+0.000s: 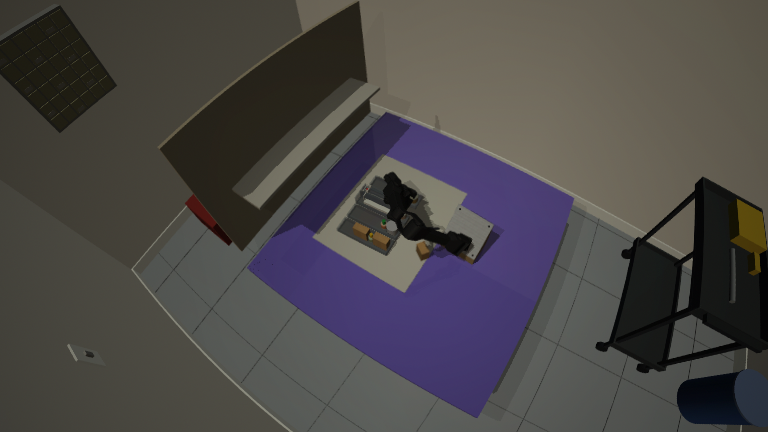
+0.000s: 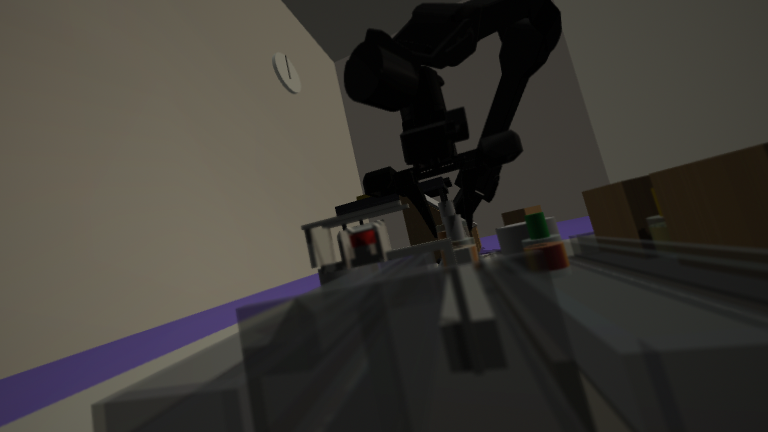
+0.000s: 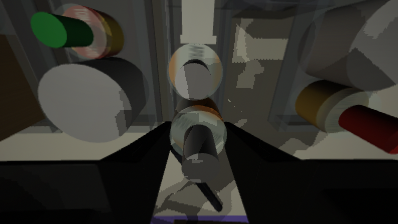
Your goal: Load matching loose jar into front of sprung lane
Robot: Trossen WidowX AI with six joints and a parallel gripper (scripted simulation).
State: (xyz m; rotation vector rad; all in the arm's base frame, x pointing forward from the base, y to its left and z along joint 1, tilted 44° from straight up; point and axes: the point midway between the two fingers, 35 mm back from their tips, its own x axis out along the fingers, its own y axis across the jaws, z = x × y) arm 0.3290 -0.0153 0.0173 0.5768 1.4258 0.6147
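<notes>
Right now my gripper tip is 120 mm past the black bar, 50 mm above it and 10 mm to the left of it. Also, from my gripper tip: cardboard box (180 mm behind, 110 mm to the left, 20 mm below).
</notes>
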